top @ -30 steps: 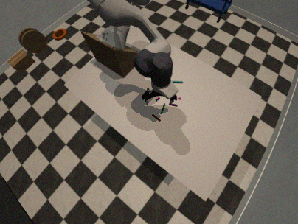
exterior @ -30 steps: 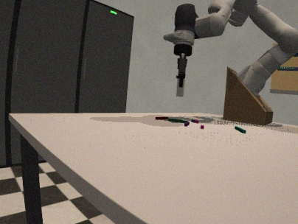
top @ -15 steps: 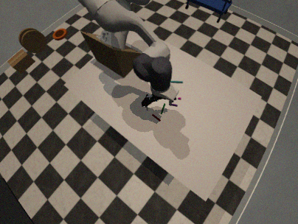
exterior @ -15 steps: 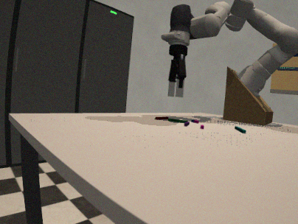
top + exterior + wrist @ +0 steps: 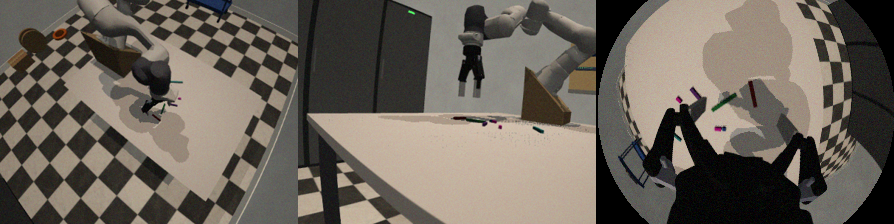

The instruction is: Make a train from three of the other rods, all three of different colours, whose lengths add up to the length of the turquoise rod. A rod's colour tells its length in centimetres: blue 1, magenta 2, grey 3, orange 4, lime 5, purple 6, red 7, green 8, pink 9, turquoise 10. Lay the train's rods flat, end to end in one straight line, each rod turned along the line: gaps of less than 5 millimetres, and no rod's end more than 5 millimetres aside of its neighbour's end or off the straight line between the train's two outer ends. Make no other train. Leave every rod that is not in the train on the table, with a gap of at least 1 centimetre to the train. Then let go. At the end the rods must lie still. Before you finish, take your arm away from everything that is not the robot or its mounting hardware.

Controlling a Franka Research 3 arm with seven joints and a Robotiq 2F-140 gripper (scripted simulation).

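Now: hand 10 cm above the red rod, 3 cm to the left of it and 1 cm short of it. Also, from my hand: purple rod: 12 cm to the left, 10 cm below, 4 cm ahead; blue rod: 10 cm below, 8 cm behind, 7 cm to the left; green rod: 10 cm below, 5 cm to the left.
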